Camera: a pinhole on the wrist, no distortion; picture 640 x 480 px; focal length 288.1 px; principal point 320.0 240.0 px. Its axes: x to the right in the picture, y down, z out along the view. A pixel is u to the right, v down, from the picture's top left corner.
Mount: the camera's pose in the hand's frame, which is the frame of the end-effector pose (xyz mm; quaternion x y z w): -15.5 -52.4 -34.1 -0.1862 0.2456 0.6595 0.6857
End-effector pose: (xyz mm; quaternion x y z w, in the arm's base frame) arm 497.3 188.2 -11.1 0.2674 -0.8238 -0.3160 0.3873
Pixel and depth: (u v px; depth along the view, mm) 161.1 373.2 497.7
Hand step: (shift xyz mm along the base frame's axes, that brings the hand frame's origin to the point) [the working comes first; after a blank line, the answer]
In the camera's frame: -274.5 230.1 497.7

-332.4 326.7 -347.7
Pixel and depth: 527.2 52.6 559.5
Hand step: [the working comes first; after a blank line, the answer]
In the camera's frame: 402.4 -363.9 559.5

-465.7 153.7 528.2
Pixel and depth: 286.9 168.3 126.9
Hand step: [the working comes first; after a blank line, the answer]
In the camera's frame: -14.6 -31.6 126.9

-77.2 9.6 -19.4
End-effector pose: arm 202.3 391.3 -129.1 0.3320 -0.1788 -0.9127 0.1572
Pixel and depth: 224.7 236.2 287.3
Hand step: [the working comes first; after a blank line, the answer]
In the camera's frame: -95.0 -3.8 287.3

-171.8 18.4 189.8
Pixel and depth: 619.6 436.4 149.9
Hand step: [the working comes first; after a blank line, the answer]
In the camera's frame: 155.9 102.2 149.9

100.3 -106.2 130.8
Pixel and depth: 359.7 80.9 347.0
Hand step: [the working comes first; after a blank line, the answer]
In the camera's frame: 47.8 -191.6 347.0

-258.3 -194.3 109.1
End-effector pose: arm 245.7 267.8 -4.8 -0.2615 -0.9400 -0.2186 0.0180
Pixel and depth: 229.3 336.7 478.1
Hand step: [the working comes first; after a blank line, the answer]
In the camera's frame: -150.5 160.5 478.1

207.1 211.5 -383.1
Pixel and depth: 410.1 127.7 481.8
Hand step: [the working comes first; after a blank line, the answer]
In the camera's frame: 150.7 -187.8 481.8

2.1 471.6 -63.2
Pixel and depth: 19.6 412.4 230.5
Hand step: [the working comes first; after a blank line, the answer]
In the camera's frame: -240.3 137.9 230.5

87.1 -19.2 -335.4
